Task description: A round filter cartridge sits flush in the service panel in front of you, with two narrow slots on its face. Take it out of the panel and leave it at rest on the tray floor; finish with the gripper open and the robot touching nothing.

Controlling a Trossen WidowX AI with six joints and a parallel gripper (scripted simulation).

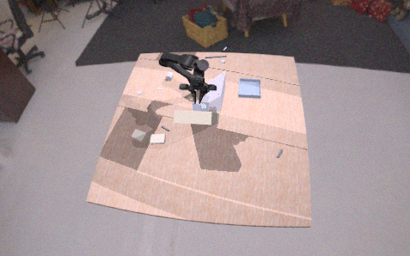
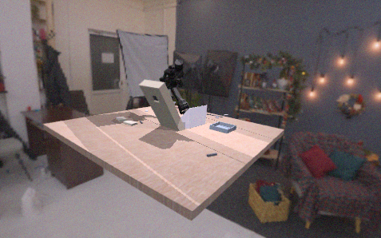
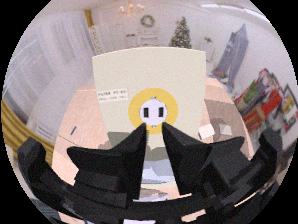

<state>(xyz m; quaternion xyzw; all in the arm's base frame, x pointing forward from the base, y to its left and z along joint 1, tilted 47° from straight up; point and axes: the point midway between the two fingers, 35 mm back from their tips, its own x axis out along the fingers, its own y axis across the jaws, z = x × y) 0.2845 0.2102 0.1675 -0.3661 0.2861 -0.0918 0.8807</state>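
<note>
Now: gripper tip 50 mm short of the round filter cartridge and 30 mm above it. Round my gripper tip: small white block: 430 mm behind, 340 mm to the right, 260 mm below; then service panel: 110 mm below; then blue-grey tray: 390 mm behind, 280 mm below, 250 mm to the left.
</note>
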